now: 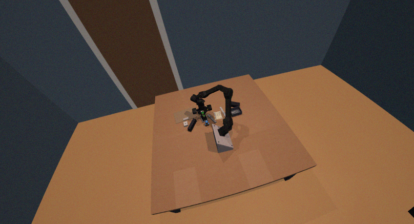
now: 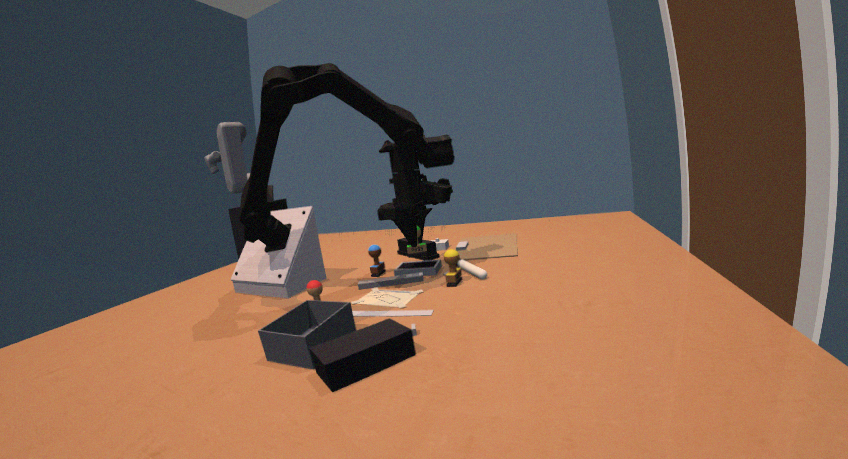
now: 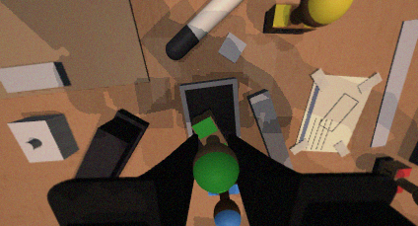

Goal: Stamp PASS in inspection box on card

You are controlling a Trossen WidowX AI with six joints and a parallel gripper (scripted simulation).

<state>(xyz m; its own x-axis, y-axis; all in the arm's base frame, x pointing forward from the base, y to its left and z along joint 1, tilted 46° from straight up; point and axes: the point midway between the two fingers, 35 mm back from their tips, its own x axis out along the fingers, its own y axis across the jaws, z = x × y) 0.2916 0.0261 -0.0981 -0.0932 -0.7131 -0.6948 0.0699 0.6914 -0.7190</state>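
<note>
Now: the dark ink pad 5 cm below my gripper tip. Also, from my gripper tip: green-knobbed PASS stamp: right at my gripper tip; then white cylinder: 10 cm ahead, 5 cm below; then blue stamp: 10 cm behind, 4 cm below, 1 cm to the right.
</note>
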